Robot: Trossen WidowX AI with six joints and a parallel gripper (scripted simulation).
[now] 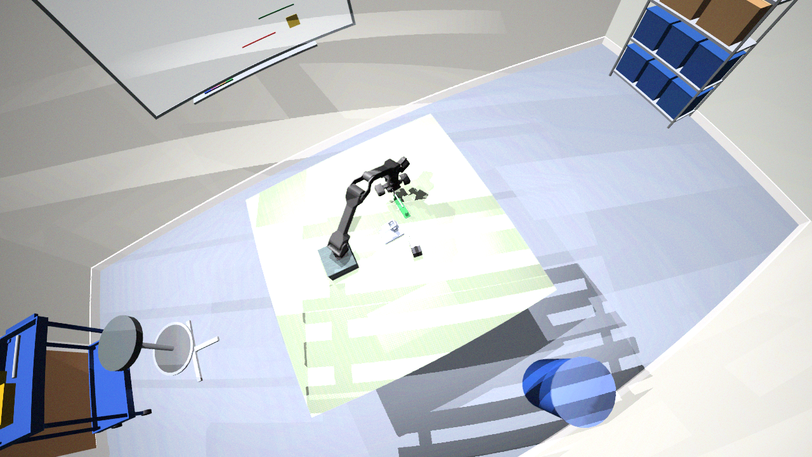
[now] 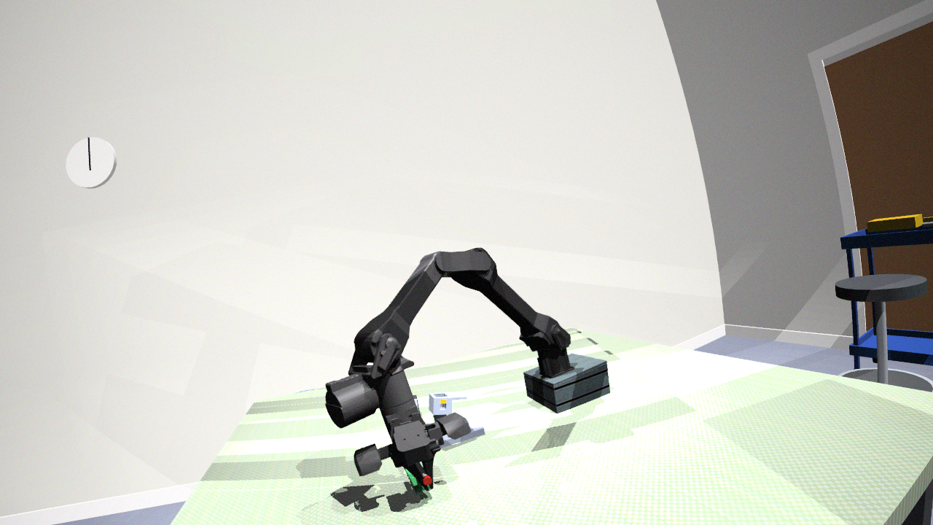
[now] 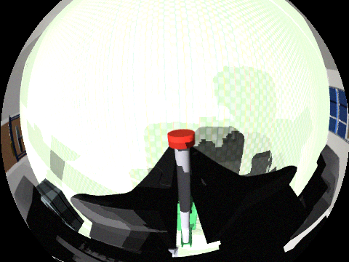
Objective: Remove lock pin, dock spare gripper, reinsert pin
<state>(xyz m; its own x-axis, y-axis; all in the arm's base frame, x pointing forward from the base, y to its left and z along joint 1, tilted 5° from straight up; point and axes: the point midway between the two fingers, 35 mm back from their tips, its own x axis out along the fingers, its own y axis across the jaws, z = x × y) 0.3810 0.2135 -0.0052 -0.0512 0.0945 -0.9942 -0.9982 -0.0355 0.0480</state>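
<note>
Now: gripper tip 10 cm to the left of the green rest and 1 cm short of it. From my gripper tip the other things lie so: spare gripper 34 cm to the right, 3 cm behind, 1 cm above; then grey mount 21 cm to the right, 10 cm behind, 3 cm above.
</note>
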